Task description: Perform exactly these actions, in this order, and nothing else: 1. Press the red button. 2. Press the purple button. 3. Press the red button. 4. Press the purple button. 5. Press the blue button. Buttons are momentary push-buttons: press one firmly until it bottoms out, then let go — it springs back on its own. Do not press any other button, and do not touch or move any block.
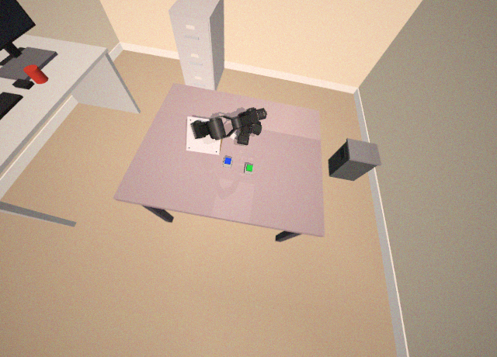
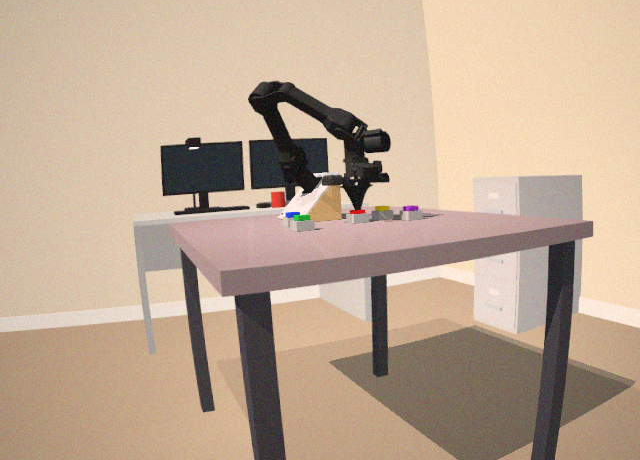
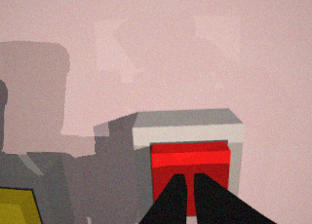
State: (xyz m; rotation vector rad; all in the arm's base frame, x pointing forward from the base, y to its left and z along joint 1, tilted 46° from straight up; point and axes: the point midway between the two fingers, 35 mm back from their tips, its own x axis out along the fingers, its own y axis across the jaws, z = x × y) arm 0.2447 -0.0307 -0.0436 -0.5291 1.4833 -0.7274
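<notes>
My gripper tip is now 1 cm above the red button. Also, from my gripper tip: yellow button 2 cm behind, 10 cm to the left; then purple button 7 cm ahead, 13 cm to the left; then blue button 8 cm behind, 16 cm to the right.
</notes>
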